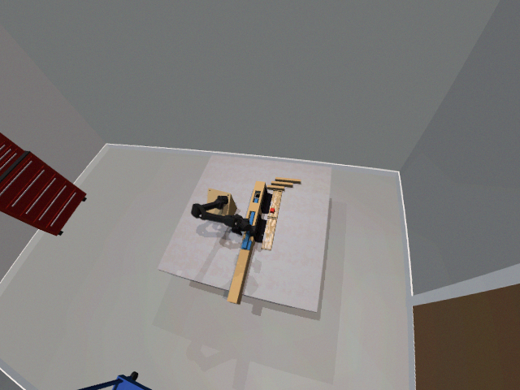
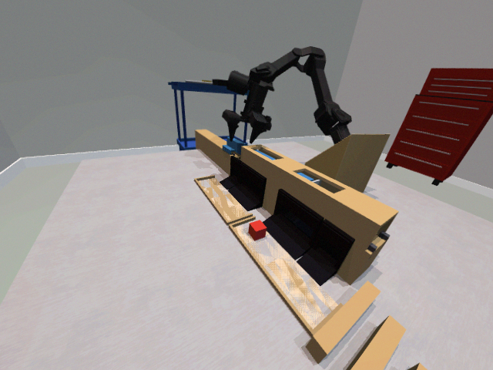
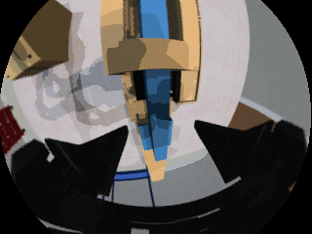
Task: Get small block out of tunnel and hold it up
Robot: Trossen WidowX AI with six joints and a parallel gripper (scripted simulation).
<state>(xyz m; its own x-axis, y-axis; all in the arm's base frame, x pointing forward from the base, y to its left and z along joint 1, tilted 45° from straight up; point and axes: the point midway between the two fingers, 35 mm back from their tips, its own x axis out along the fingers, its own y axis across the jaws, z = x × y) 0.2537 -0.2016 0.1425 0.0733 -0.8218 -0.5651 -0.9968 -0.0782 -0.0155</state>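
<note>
Right now the tan covered tunnel is 8 cm below my gripper tip, 4 cm to the left of it and 2 cm ahead of it.
</note>
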